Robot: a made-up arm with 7 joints.
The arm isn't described. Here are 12 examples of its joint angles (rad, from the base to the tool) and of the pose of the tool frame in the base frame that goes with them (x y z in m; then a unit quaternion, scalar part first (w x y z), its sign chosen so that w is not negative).
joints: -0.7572 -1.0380 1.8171 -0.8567 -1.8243 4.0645 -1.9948
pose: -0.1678 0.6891 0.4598 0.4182 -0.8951 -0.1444 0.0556
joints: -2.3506 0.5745 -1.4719 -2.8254 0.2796 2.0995 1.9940
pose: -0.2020 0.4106 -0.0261 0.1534 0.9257 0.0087 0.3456
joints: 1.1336 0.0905 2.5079 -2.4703 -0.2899 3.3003 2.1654
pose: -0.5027 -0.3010 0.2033 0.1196 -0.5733 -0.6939 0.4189
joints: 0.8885 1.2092 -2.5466 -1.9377 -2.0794 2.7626 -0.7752
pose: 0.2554 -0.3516 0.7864 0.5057 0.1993 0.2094 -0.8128
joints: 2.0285 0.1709 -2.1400 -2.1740 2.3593 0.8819 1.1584
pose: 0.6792 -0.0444 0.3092 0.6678 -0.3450 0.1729 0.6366
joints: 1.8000 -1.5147 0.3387 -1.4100 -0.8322 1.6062 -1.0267
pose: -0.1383 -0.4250 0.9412 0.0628 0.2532 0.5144 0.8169
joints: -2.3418 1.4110 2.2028 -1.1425 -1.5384 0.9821 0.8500
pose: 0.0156 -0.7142 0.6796 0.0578 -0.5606 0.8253 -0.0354
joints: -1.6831 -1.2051 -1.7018 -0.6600 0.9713 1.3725 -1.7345
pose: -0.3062 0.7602 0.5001 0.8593 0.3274 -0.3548 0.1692
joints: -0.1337 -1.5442 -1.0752 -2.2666 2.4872 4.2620 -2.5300
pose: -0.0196 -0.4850 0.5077 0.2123 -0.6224 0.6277 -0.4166
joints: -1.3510 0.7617 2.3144 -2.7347 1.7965 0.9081 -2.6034
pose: 0.2037 0.5089 0.2839 0.8878 0.1992 -0.2334 -0.3431
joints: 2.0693 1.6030 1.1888 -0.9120 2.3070 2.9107 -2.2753
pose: -0.6815 0.3127 0.0162 0.5734 -0.5532 -0.5028 0.3353
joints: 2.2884 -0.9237 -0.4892 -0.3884 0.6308 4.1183 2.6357
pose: 0.3956 -0.3150 0.7993 0.3894 0.7086 -0.0184 0.5881
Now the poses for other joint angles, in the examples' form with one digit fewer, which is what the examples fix.
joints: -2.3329 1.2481 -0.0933 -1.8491 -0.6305 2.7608 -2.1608
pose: -0.310 -0.282 -0.332 0.201 -0.959 -0.200 -0.027
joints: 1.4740 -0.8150 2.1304 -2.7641 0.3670 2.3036 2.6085
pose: -0.401 0.092 -0.108 0.245 -0.874 -0.208 -0.366
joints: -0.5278 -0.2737 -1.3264 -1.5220 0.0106 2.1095 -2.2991
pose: -0.291 -0.617 0.683 0.342 0.924 0.168 -0.039
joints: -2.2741 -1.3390 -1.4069 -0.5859 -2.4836 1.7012 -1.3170
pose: 0.218 0.789 0.507 0.421 0.187 0.860 0.218
